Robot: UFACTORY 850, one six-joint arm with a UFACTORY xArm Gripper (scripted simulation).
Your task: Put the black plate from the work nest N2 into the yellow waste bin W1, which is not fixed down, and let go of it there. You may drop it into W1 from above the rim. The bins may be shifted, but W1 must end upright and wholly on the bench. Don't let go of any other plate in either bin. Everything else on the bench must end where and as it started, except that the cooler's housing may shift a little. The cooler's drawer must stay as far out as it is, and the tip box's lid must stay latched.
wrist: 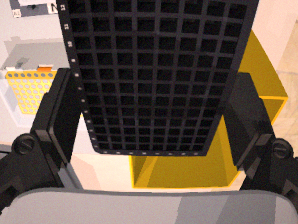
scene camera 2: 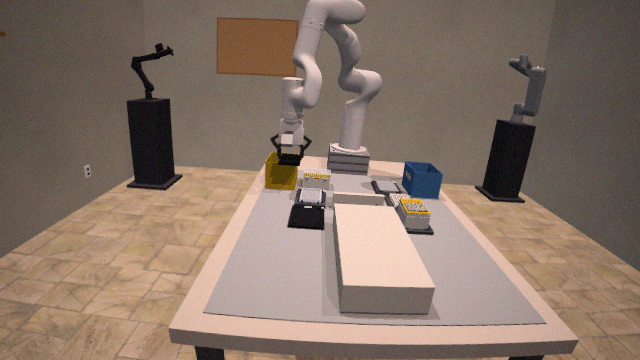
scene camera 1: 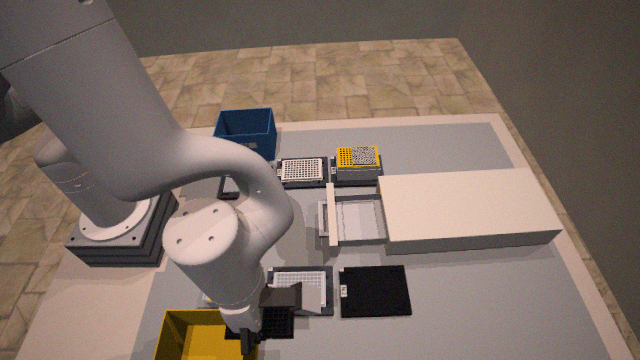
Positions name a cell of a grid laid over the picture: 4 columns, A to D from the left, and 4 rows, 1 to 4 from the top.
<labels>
white cooler: scene camera 2 C4; scene camera 1 C3; not seen in the wrist view (out of frame)
blue bin: scene camera 2 C3; scene camera 1 B2; not seen in the wrist view (out of frame)
</labels>
